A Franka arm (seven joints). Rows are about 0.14 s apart.
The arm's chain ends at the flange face. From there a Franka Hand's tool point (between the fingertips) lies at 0.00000 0.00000 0.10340 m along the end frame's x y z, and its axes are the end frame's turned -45 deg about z.
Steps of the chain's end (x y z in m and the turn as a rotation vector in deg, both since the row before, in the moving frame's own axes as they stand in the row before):
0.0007, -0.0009, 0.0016, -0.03, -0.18, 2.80
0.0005, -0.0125, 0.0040, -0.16, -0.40, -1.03
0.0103, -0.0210, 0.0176, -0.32, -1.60, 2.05
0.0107, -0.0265, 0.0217, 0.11, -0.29, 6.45
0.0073, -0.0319, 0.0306, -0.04, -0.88, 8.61
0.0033, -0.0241, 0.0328, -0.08, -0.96, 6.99
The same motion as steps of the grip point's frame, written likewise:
0.0009, -0.0003, 0.0016, 0.11, -0.15, 2.80
0.0085, -0.0088, 0.0040, 0.17, -0.40, -1.03
0.0197, -0.0092, 0.0176, 0.91, -1.36, 2.05
0.0261, -0.0117, 0.0217, 0.28, -0.13, 6.45
0.0266, -0.0186, 0.0306, 0.59, -0.65, 8.61
0.0181, -0.0159, 0.0328, 0.62, -0.74, 6.99

